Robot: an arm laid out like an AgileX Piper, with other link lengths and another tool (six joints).
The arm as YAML. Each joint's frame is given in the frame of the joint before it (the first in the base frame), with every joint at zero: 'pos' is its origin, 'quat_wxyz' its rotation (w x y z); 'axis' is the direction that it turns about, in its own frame. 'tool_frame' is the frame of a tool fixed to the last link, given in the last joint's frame.
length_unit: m
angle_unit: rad
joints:
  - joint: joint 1
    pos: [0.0, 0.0, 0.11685]
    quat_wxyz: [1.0, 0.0, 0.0, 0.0]
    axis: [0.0, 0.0, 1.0]
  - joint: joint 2
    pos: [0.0, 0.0, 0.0]
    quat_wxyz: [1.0, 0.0, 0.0, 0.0]
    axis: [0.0, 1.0, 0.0]
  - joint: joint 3
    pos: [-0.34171, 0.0, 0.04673]
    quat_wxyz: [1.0, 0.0, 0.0, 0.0]
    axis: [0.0, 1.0, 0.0]
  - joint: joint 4
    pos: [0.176, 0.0, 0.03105]
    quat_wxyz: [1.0, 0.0, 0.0, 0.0]
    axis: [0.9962, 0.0, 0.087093]
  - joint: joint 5
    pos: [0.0, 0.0, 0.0]
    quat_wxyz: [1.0, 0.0, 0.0, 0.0]
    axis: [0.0, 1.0, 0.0]
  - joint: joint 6
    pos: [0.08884, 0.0, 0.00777]
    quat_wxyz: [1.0, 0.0, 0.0, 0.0]
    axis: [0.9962, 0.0, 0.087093]
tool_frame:
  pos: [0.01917, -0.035, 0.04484]
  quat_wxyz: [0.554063, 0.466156, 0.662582, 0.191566]
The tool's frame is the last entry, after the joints.
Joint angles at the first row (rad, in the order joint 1, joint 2, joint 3, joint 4, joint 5, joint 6):
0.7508 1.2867 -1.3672 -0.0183 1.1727 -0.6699
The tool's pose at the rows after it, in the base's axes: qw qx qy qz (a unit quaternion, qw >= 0); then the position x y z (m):
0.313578 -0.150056 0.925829 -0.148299 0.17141 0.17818 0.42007
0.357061 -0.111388 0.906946 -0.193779 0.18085 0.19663 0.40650
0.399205 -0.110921 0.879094 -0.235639 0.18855 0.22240 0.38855
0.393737 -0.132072 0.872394 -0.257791 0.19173 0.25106 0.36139
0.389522 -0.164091 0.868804 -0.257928 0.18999 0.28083 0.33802
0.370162 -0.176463 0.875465 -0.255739 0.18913 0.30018 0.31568
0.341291 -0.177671 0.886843 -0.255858 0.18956 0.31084 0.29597
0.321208 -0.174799 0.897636 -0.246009 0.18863 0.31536 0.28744
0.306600 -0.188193 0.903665 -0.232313 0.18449 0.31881 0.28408
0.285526 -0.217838 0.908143 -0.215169 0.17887 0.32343 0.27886
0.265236 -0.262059 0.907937 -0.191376 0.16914 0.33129 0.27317
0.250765 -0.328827 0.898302 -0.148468 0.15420 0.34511 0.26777
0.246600 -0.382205 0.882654 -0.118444 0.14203 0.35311 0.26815
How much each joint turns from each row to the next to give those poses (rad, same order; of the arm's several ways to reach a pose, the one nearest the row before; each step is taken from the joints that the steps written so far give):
0.1704 0.0498 0.0612 -0.2148 -0.0656 0.1949
0.1194 0.0609 0.0661 -0.2582 -0.0674 0.2746
0.0740 0.0845 0.0529 -0.2097 -0.0430 0.1752
0.0409 0.0954 0.0195 -0.0484 -0.0249 0.0684
0.0344 0.0851 -0.0009 -0.0126 -0.0513 0.0226
0.0175 0.0681 0.0000 0.0217 -0.0390 0.0273
0.0042 0.0509 0.0000 0.0482 -0.0236 0.0139
0.0000 0.0191 0.0000 0.0468 -0.0243 0.0019
0.0000 0.0016 -0.0001 0.0577 -0.0248 -0.0477
-0.0069 0.0023 0.0001 0.0955 -0.0311 -0.1078
-0.0018 0.0053 0.0000 0.1178 -0.0364 -0.1489
0.0000 0.0123 0.0000 0.1635 -0.0629 -0.2310
0.0000 0.0023 -0.0065 0.1235 -0.0199 -0.1958

